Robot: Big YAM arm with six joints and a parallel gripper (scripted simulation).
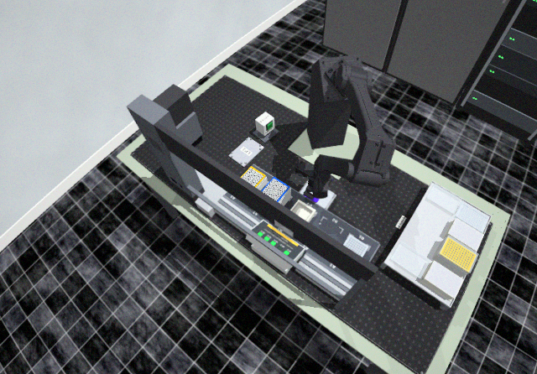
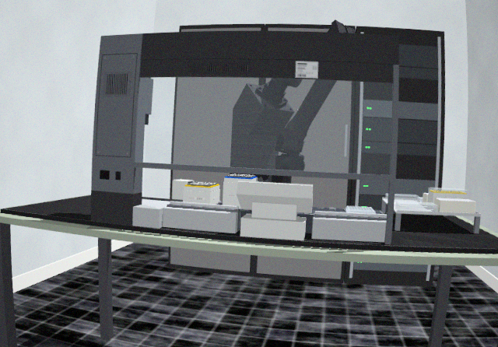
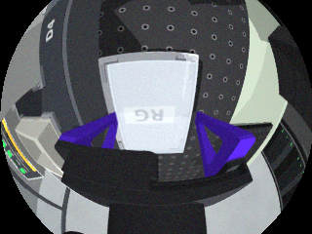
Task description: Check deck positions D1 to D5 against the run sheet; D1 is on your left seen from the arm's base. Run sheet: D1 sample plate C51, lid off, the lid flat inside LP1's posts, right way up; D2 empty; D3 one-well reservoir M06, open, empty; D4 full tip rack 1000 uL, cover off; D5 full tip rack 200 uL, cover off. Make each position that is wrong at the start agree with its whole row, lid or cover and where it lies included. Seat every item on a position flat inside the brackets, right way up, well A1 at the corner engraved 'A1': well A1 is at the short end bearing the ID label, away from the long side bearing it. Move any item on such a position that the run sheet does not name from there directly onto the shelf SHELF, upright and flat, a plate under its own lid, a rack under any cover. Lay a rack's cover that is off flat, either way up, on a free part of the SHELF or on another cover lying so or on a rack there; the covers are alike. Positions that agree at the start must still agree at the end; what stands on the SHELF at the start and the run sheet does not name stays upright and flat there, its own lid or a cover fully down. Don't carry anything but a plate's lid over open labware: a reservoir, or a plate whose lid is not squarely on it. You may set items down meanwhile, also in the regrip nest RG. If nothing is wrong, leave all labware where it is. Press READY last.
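My gripper is now 10 mm above the clear plate lid. Also, from my hand: blue-rimmed tip rack: 200 mm ahead, 100 mm above, 40 mm to the right; then white reservoir: 150 mm ahead, 70 mm to the left, 40 mm above; then yellow-rimmed tip rack: 240 mm ahead, 160 mm to the right, 80 mm above.
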